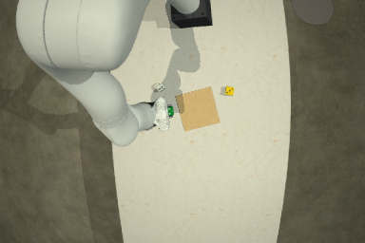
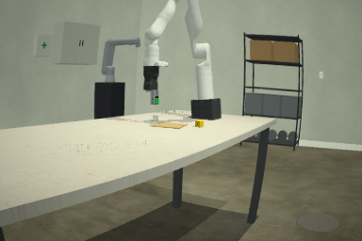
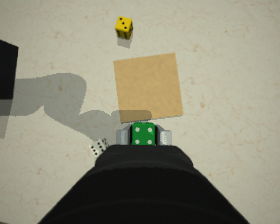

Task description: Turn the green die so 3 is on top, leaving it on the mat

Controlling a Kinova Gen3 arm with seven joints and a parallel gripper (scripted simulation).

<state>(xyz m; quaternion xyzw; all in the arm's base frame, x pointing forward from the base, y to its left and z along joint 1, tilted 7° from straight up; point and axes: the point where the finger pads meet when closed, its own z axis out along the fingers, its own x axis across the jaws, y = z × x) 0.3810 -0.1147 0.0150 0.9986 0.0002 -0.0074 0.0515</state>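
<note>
Right now the tan mat is 110 mm below my hand, 90 mm to the left of it and 10 mm ahead of it. The rest, counted from my hand: white die (100 mm below, 90 mm behind, 50 mm to the right); green die (10 mm below); yellow die (210 mm to the left, 100 mm below, 40 mm behind).
</note>
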